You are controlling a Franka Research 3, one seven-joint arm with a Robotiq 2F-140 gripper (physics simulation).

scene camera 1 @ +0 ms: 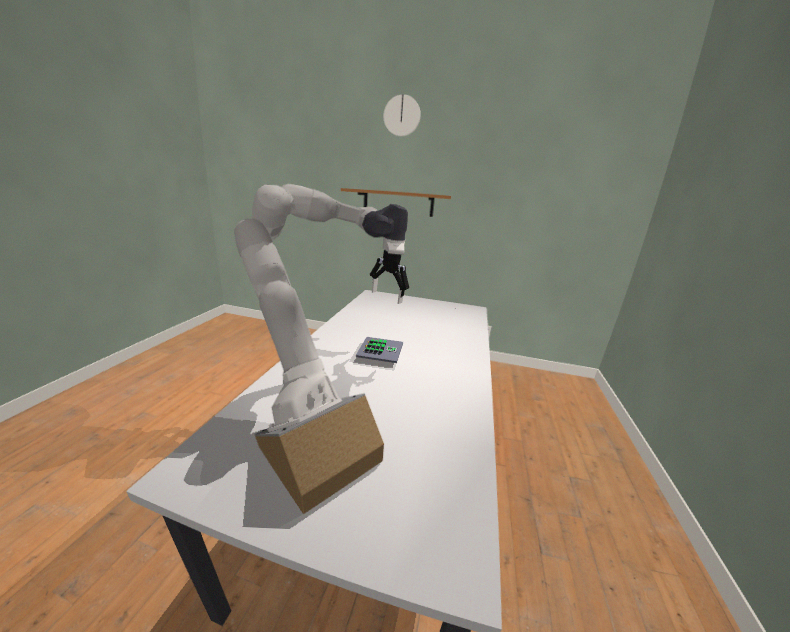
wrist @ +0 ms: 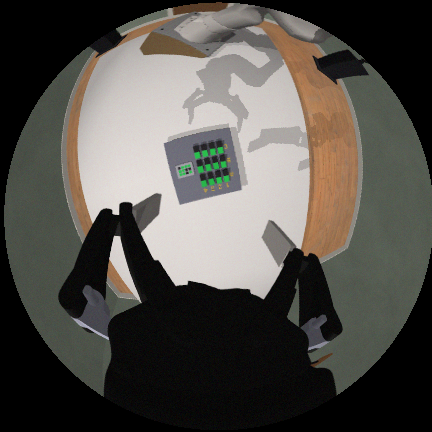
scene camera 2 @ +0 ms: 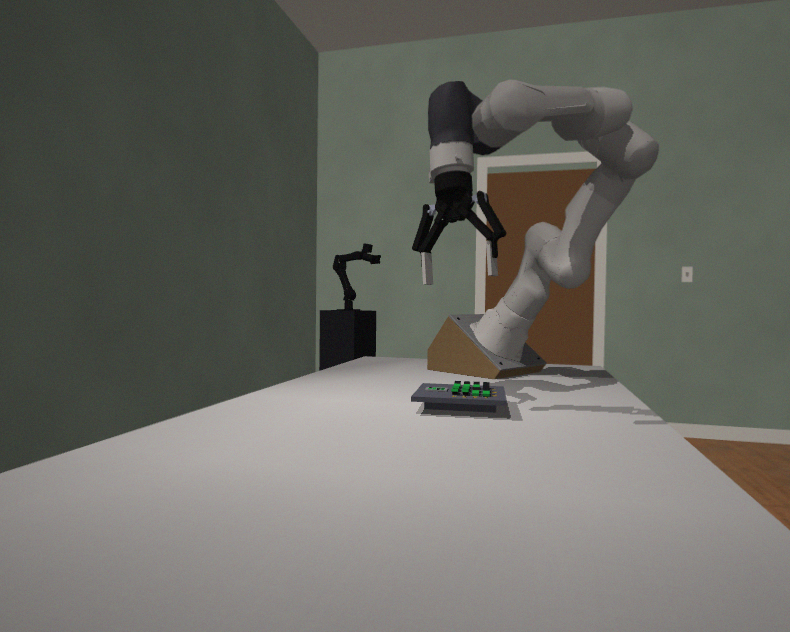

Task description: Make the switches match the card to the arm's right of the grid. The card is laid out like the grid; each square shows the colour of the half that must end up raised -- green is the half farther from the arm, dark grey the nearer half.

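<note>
A grey switch panel (scene camera 1: pixel 388 356) (scene camera 2: pixel 421 396) (wrist: pixel 182 192) lies on the table. It bears a grid of green and dark rocker switches (scene camera 1: pixel 375 346) (scene camera 2: pixel 465 389) (wrist: pixel 211 162) in three rows marked A to C and several columns marked with numbers. Which halves are raised is too small to tell for each switch. The card (scene camera 1: pixel 392 349) (scene camera 2: pixel 436 389) (wrist: pixel 185 170) sits on the panel beside the grid, with small green and dark squares; its exact pattern is hard to read. My gripper (scene camera 1: pixel 387 293) (scene camera 2: pixel 459 270) (wrist: pixel 213 216) is open and empty, high above the table and apart from the panel.
The white table (scene camera 1: pixel 434 421) (scene camera 2: pixel 329 500) (wrist: pixel 120 110) carries the arm's wooden base block (scene camera 1: pixel 336 448) (scene camera 2: pixel 454 349) (wrist: pixel 170 46). A black pedestal (scene camera 2: pixel 347 339) with a small black arm (scene camera 2: pixel 341 270) stands behind the table in scene camera 2. A wall shelf (scene camera 1: pixel 395 193) hangs beyond the table.
</note>
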